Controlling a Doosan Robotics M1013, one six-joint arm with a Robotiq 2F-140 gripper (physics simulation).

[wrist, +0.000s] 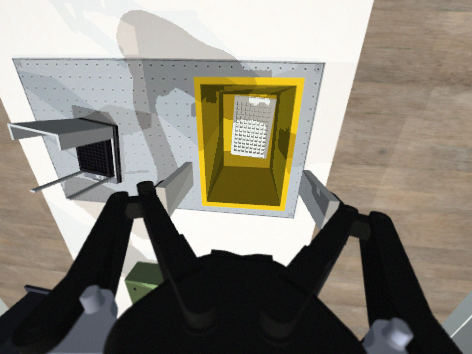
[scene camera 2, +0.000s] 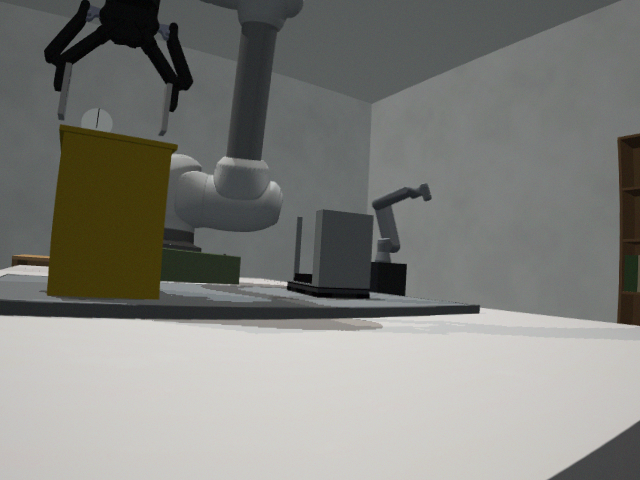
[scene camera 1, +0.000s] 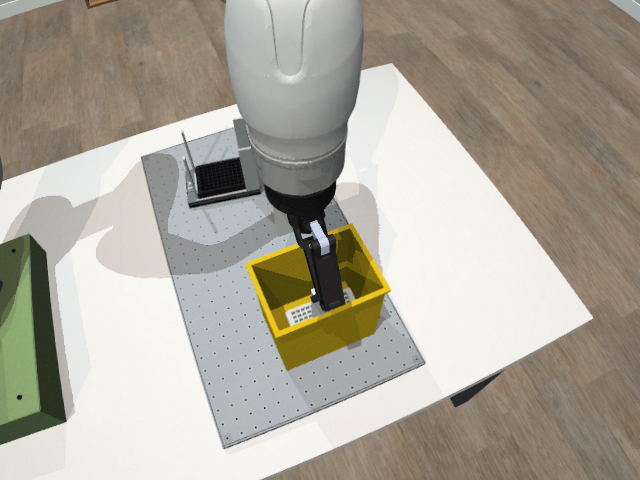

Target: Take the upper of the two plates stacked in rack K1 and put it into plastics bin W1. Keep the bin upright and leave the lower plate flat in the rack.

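Places are measured from the arm's base along level axes (x ahead, y left, z up), in millimetres.
Where they show: gripper, fingertip midpoint: (wrist: 245,177) (scene camera 2: 113,125) (scene camera 1: 304,269); arm's base at its link origin: (scene camera 2: 165,249).
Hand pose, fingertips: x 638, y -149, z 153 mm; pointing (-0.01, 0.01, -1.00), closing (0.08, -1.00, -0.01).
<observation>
Each offset is from my fingertips to the top centre of the thing. Level surfaces: height alone.
The white grid plate {dx +33, dy +0, dz -183 mm} (scene camera 1: 299,313) (wrist: 250,139) lies at the bottom of the yellow bin W1 {dx +20, dy +6, dz -41 mm} (scene camera 1: 330,330) (scene camera 2: 108,217) (wrist: 245,205) and looks flat; the bin's wall hides it in scene camera 2. The bin stands upright. My gripper (scene camera 1: 324,302) (scene camera 2: 112,125) (wrist: 245,177) is wide open and empty, its fingertips just above the level of the bin's rim in scene camera 2. The black lower plate {dx -73, dy +381, dz -187 mm} (scene camera 1: 222,176) (wrist: 95,157) lies flat in rack K1 {dx -83, dy +382, dz -79 mm} (scene camera 1: 250,170) (scene camera 2: 342,250) (wrist: 85,127), away from the gripper.
The bin and rack stand on a grey perforated board {dz -221 mm} (scene camera 1: 206,330) (wrist: 170,72) on the white table {dz -234 mm} (scene camera 1: 465,248) (scene camera 2: 310,387). A green block (scene camera 1: 23,335) (scene camera 2: 201,266) stands beside the board. The rack has a tall side panel and thin upright posts. Another robot arm (scene camera 2: 387,227) stands farther back.
</observation>
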